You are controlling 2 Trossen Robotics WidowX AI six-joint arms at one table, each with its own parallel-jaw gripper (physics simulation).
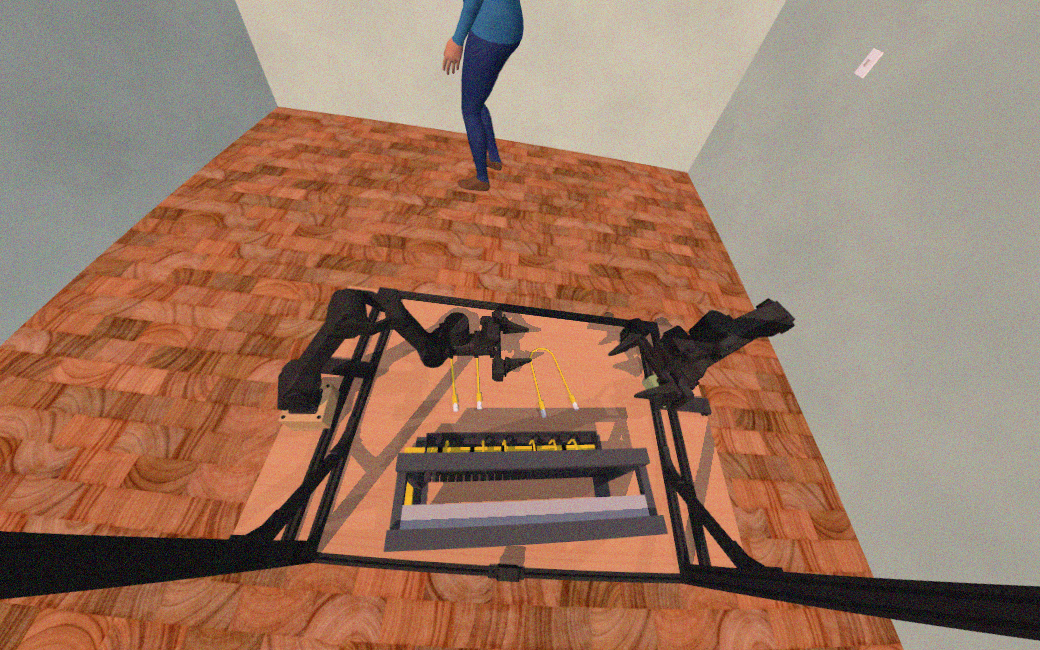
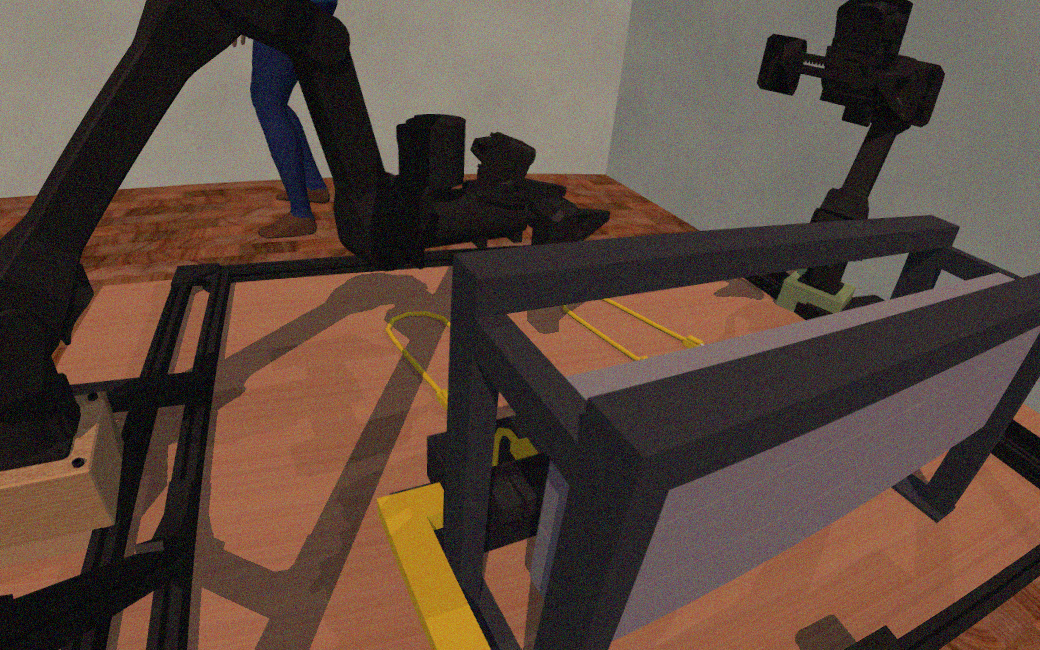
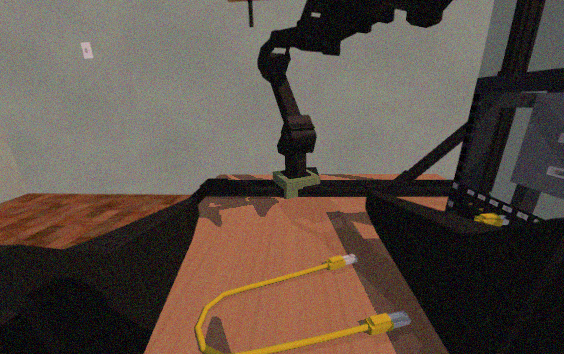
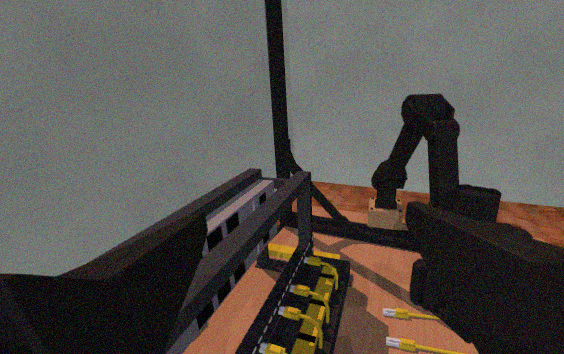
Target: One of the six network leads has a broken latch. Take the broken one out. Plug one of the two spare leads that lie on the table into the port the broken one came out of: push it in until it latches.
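Pixels of known places: left gripper, fingertip midpoint: (image 1: 530, 344) (image 2: 586, 202) (image 3: 283, 203); right gripper, fingertip midpoint: (image 1: 621, 374) (image 2: 827, 70) (image 4: 305, 216); left arm's base at its link origin: (image 1: 306, 401) (image 2: 31, 438) (image 4: 385, 204); right arm's base at its link origin: (image 2: 820, 283) (image 3: 295, 173).
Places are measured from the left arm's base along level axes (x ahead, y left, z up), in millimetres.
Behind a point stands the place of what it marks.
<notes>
Six yellow leads (image 1: 505, 445) {x 493, y -116, z 9 mm} (image 4: 312, 298) {x 405, y -135, z -39 mm} sit plugged in a row in the black patch panel (image 1: 434, 440) (image 4: 273, 316) {x 520, y -167, z 22 mm} behind the dark rack (image 1: 518, 461) {x 498, y -188, z 184 mm} (image 2: 582, 271) {x 333, y -198, z 181 mm}. I cannot tell which latch is broken. Two spare yellow U-shaped leads lie on the table beyond the panel: a left spare lead (image 1: 454, 387) {x 358, y 70, z -72 mm} (image 2: 414, 351) {x 350, y 125, z -72 mm} and a right spare lead (image 1: 556, 374) {x 684, y 119, z -74 mm} (image 2: 634, 329) (image 3: 263, 282) {x 680, y 140, z -73 mm}. My left gripper (image 1: 520, 347) {x 558, y 117, z 102 mm} (image 2: 572, 222) {x 558, y 117, z 102 mm} is open and empty, hanging above the table near the right spare lead's loop. My right gripper (image 1: 630, 369) {x 688, y -60, z 291 mm} is open and empty at the table's far right edge.
A black frame (image 1: 356, 393) {x 100, y 45, z -58 mm} borders the table. A yellow bar (image 2: 421, 561) {x 260, y -172, z -38 mm} (image 1: 408, 493) {x 268, y -209, z -38 mm} lies at the rack's left end. A person in blue (image 1: 481, 97) stands on the wooden floor behind the table. The right arm's green base (image 3: 294, 180) {x 969, y 66, z -34 mm} sits on the far rail.
</notes>
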